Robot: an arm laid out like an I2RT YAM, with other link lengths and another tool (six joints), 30 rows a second.
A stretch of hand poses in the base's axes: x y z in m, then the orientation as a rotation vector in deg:
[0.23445 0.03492 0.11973 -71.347 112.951 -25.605]
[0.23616 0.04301 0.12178 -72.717 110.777 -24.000]
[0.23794 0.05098 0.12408 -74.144 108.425 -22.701]
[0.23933 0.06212 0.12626 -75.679 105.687 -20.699]
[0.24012 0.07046 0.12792 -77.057 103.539 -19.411]
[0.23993 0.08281 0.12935 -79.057 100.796 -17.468]
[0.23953 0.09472 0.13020 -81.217 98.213 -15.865]
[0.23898 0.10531 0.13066 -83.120 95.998 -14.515]
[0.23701 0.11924 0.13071 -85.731 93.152 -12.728]
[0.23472 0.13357 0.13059 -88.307 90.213 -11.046]
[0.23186 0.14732 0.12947 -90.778 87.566 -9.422]
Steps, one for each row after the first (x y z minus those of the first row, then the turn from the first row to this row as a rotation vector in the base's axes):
[0.00171 0.00809 0.00205 0.774 -0.637 2.311]
[0.00349 0.01606 0.00435 1.324 -1.435 4.659]
[0.00488 0.02720 0.00653 2.329 -2.234 7.502]
[0.00567 0.03554 0.00819 2.819 -2.825 9.746]
[0.00548 0.04789 0.00962 3.489 -3.322 12.848]
[0.00508 0.05980 0.01047 3.788 -3.665 15.849]
[0.00453 0.07039 0.01093 3.971 -3.893 18.447]
[0.00256 0.08432 0.01098 4.107 -4.016 21.890]
[0.00027 0.09865 0.01086 4.155 -4.181 25.336]
[-0.00259 0.11240 0.00974 4.141 -4.140 28.550]

